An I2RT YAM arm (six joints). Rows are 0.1 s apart.
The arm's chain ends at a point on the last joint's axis. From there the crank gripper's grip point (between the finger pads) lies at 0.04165 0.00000 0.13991 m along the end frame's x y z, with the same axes.
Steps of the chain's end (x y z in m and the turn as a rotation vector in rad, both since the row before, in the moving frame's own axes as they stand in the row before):
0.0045 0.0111 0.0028 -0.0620 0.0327 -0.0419
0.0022 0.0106 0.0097 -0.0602 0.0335 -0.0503
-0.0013 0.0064 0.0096 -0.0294 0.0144 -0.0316
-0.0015 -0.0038 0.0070 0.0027 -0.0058 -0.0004
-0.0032 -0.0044 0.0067 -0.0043 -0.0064 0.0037
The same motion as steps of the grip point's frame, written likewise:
0.0092 0.0179 0.0012 -0.0620 0.0327 -0.0419
0.0070 0.0168 0.0080 -0.0602 0.0335 -0.0503
0.0008 0.0092 0.0089 -0.0294 0.0144 -0.0316
-0.0023 -0.0042 0.0072 0.0027 -0.0058 -0.0004
-0.0041 -0.0036 0.0070 -0.0043 -0.0064 0.0037

